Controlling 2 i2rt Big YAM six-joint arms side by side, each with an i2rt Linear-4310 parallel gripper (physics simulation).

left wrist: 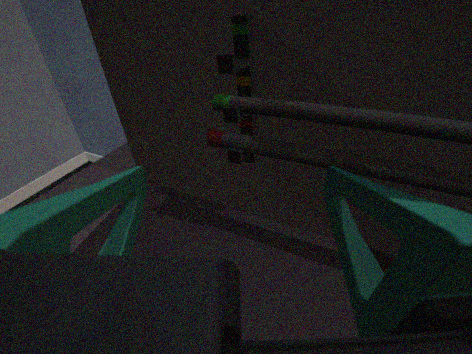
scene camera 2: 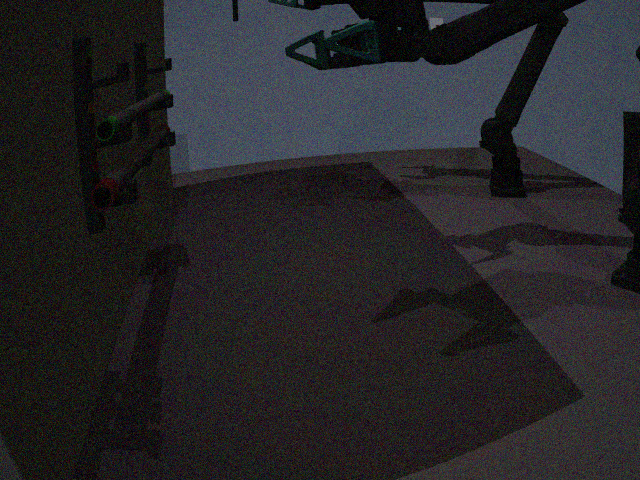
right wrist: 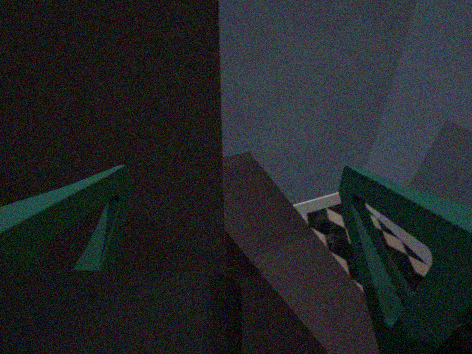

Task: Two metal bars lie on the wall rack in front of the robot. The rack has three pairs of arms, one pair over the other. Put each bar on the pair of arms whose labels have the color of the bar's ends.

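Frame: origin at the left arm's base, x ahead, y left, z up, level; metres.
Seen in the pictures: left gripper, between the fingertips: [left wrist: 235, 176] [scene camera 2: 304, 47]; right gripper, between the fingertips: [scene camera 2: 274, 0] [right wrist: 235, 177]; right arm's base, origin of its link: [scene camera 2: 507, 190].
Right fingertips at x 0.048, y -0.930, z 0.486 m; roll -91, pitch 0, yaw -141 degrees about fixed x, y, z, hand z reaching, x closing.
Offsets run from my right fingertips to a thing's middle. "spot": to the spot under its first point. Level surfaces: height alone.
The wall rack {spot: dx +0.609, dy +0.504, dz -0.118 m} [scene camera 2: 82, 67] [left wrist: 242, 47] has three pairs of arms; in the left wrist view its labels are green at the top, orange in the middle and red at the bottom. A grey bar with green ends {dx +0.468, dy +0.325, dz -0.201 m} [scene camera 2: 136, 110] [left wrist: 320, 110] lies on the middle, orange-labelled pair. A grey bar with red ends {dx +0.481, dy +0.337, dz -0.274 m} [scene camera 2: 135, 167] [left wrist: 300, 157] lies on the lowest, red-labelled pair. The top pair holds no bar. My left gripper [scene camera 2: 308, 47] [left wrist: 235, 176] is open and empty, apart from the bars. My right gripper [right wrist: 235, 177] is open and empty; part of it shows at the top of the scene view.
The rack is on a dark upright board [scene camera 2: 36, 258] [left wrist: 165, 75] [right wrist: 110, 90], whose side edge shows in both wrist views. A table {dz -0.486 m} [scene camera 2: 568, 330] [right wrist: 295, 260] spreads below with arm shadows on it. A checkered floor [right wrist: 332, 225] shows beyond its edge.
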